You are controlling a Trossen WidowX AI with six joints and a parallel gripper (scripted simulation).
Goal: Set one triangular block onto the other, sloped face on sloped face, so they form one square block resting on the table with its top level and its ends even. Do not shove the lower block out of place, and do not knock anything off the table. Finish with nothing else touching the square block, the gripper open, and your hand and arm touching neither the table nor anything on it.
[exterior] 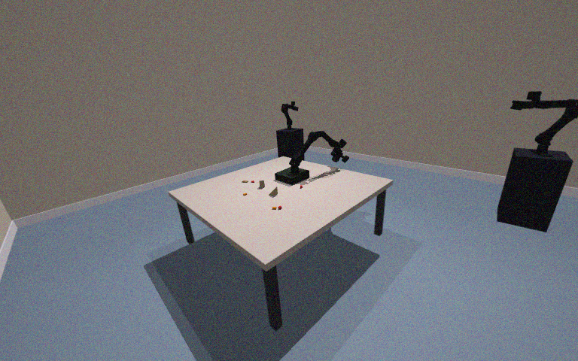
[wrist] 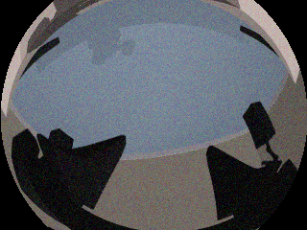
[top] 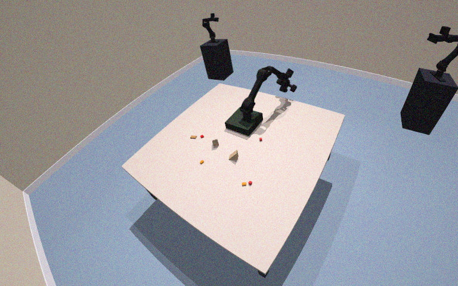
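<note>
Now: the triangular block 900 mm ahead of my gripper tip, 60 mm to the right of it and 20 mm below it.
</note>
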